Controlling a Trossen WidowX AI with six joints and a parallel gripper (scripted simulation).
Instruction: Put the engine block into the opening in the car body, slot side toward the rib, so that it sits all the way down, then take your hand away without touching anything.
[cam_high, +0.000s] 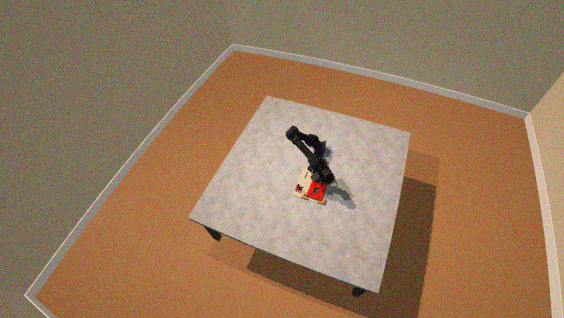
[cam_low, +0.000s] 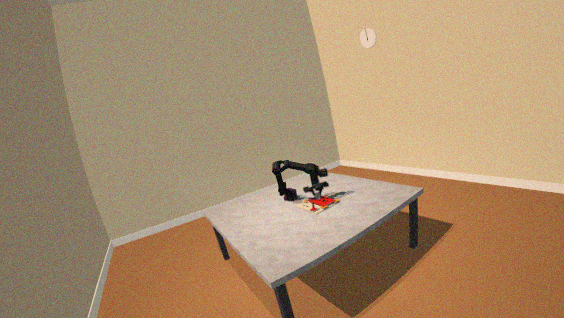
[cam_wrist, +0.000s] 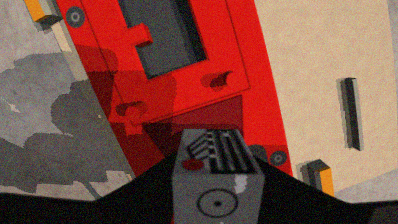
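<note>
Right now my gripper tip is 1 cm below the grey engine block. Round my gripper tip: tan base plate: 4 cm ahead, 3 cm below, 2 cm to the right.
</note>
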